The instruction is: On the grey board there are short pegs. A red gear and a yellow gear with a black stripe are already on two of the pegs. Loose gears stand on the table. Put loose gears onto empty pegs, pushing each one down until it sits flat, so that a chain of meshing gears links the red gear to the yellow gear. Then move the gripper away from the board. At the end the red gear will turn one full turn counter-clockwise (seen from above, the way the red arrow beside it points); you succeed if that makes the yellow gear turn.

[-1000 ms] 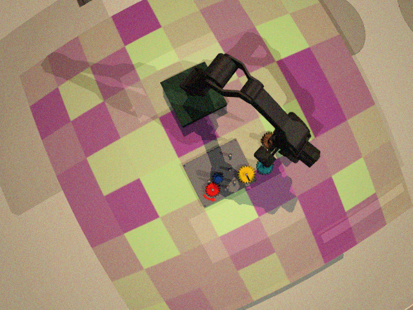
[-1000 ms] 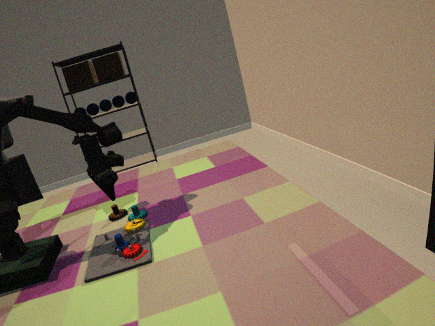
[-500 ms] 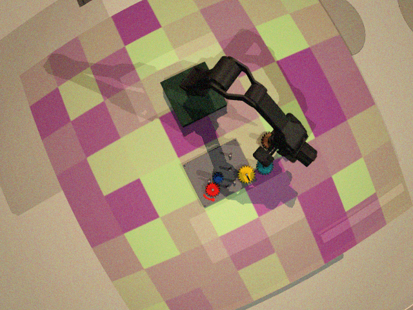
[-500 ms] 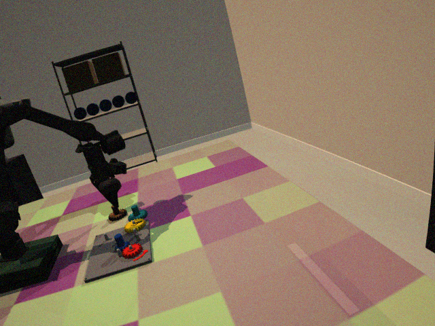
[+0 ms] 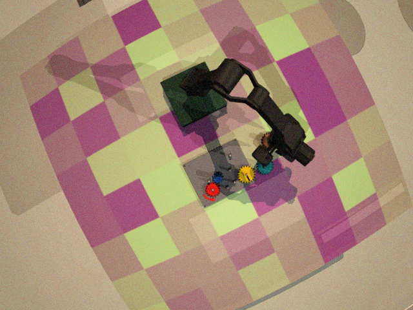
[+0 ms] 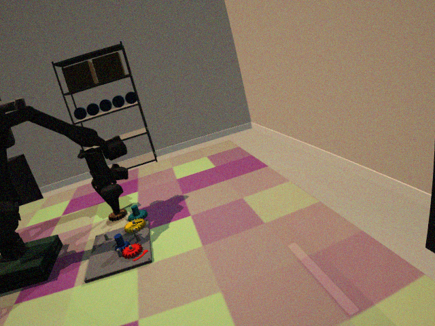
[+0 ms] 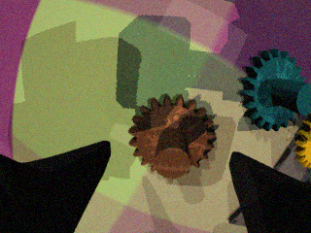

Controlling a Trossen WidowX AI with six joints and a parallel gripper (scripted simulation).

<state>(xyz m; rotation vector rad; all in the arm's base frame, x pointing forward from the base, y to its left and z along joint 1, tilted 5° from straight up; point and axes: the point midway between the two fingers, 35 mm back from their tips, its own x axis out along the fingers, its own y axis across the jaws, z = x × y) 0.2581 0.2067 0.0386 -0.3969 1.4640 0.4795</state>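
Right now the brown gear is 10 mm below my gripper tip. From my gripper tip the other things lie so: blue gear (70 mm ahead, 220 mm to the right); then yellow gear (90 mm ahead, 120 mm to the right, 10 mm below); then teal gear (80 mm ahead, 40 mm to the right, 10 mm below).
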